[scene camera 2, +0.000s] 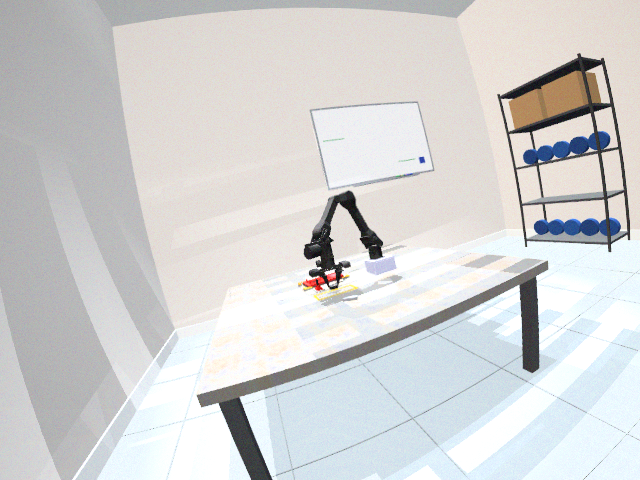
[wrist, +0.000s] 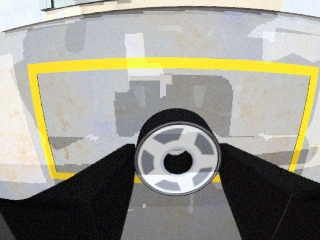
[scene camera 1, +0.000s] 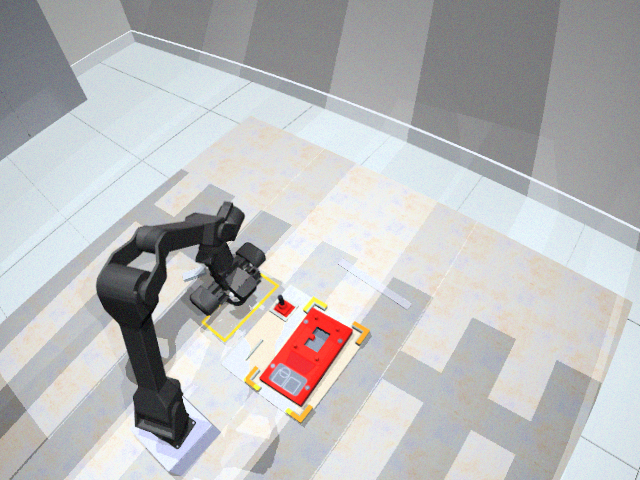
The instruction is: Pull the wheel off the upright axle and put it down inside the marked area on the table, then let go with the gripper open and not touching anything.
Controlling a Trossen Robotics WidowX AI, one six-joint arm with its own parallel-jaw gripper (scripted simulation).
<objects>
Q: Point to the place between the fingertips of my gripper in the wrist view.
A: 176,152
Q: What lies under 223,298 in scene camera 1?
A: My gripper.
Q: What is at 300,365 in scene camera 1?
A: A red board.
</objects>
